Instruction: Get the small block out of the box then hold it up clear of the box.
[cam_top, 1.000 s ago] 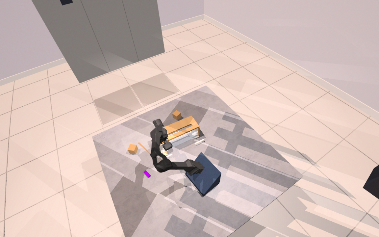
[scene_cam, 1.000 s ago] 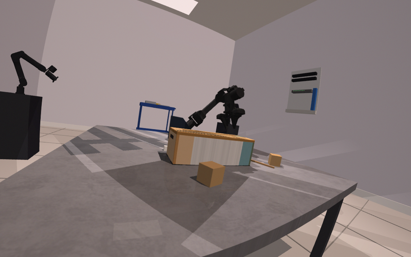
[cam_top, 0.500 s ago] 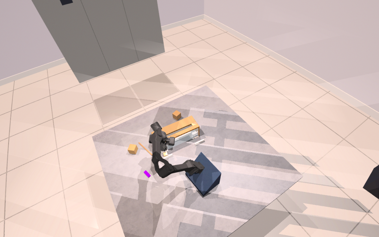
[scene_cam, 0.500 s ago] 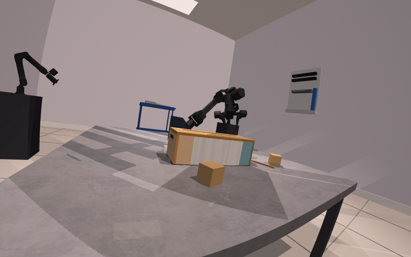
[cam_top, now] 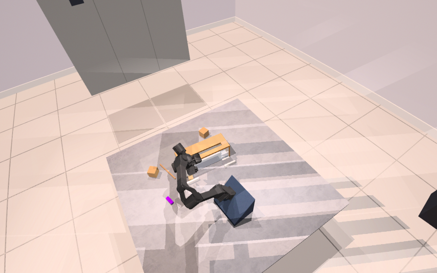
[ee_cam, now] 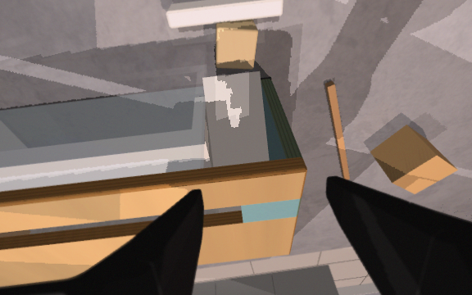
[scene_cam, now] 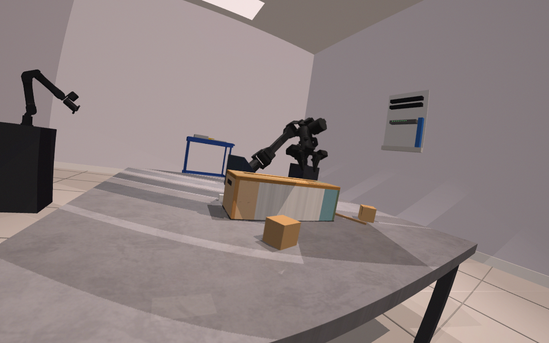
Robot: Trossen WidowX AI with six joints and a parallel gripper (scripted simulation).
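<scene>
Now: gripper tip 2 cm past the tan block and 15 cm above it. From my gripper tip the other things lie so: thin wooden stick (16 cm ahead, 10 cm to the left, 16 cm below); box (3 cm ahead, 17 cm to the right, 10 cm below).
</scene>
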